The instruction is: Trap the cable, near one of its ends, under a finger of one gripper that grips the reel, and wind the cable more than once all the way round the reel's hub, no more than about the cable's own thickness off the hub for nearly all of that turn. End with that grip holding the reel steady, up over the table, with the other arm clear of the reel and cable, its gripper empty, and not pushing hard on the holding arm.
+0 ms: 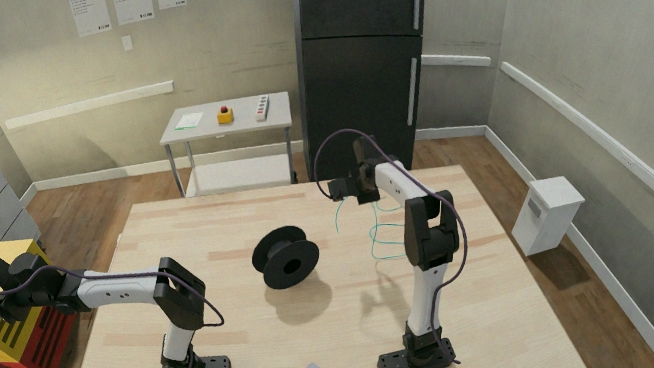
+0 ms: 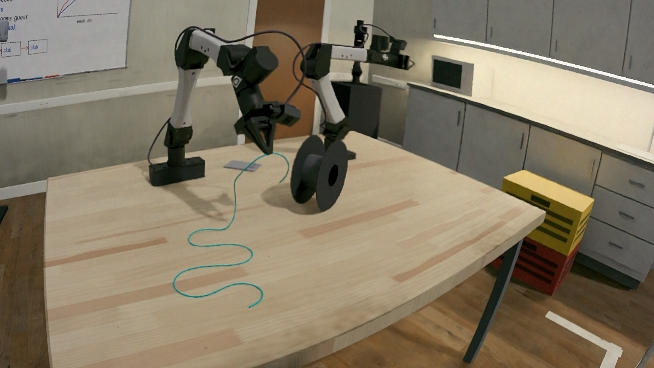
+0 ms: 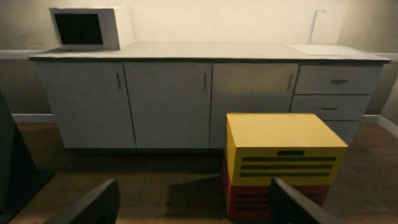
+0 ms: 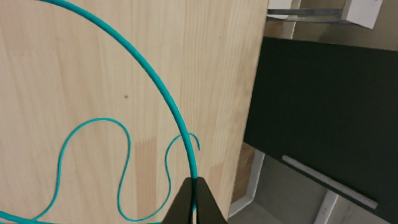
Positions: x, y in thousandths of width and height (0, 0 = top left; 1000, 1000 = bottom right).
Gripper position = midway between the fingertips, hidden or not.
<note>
In view: the left gripper (image 3: 489, 842), the right gripper (image 2: 412, 420) and a black reel (image 2: 496, 471).
The black reel is seen too in image 1 (image 1: 435, 730). The right gripper shows as well in image 1 (image 1: 548, 523). Image 3 does not show the black reel: it is out of frame. Image 4 misses the black reel: it is out of frame.
</note>
